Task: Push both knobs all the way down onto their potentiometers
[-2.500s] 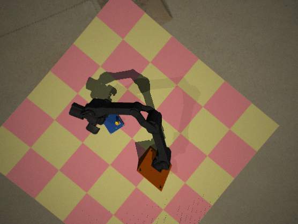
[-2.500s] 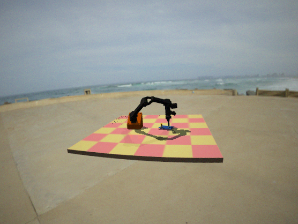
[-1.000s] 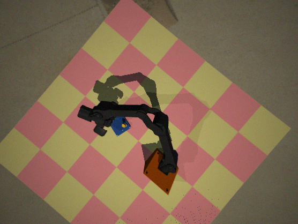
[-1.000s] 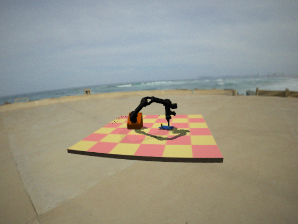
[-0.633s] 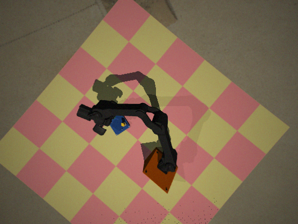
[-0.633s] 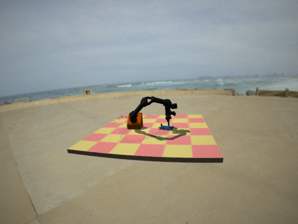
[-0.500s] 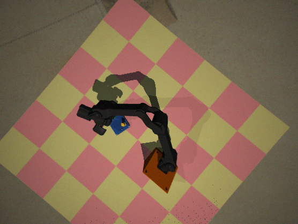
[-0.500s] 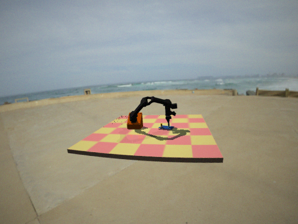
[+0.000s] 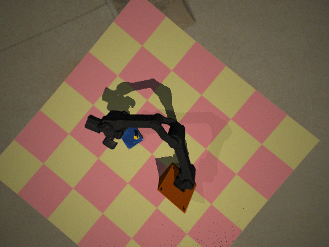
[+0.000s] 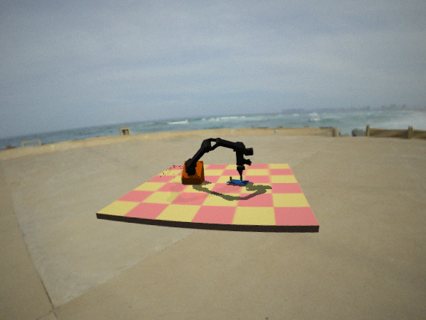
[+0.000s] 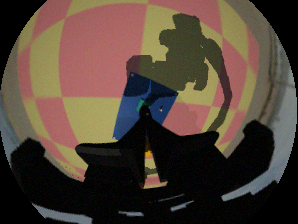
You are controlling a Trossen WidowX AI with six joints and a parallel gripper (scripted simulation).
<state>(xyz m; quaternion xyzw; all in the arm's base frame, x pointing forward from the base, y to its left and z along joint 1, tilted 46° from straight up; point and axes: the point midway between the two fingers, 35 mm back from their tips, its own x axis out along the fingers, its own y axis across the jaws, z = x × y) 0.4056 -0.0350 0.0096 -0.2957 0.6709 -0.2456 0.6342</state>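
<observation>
The dark knob lies 10 mm below my gripper tip. From my gripper tip the other things lie so: yellow knob 80 mm behind, 10 mm to the right, 10 mm below.
</observation>
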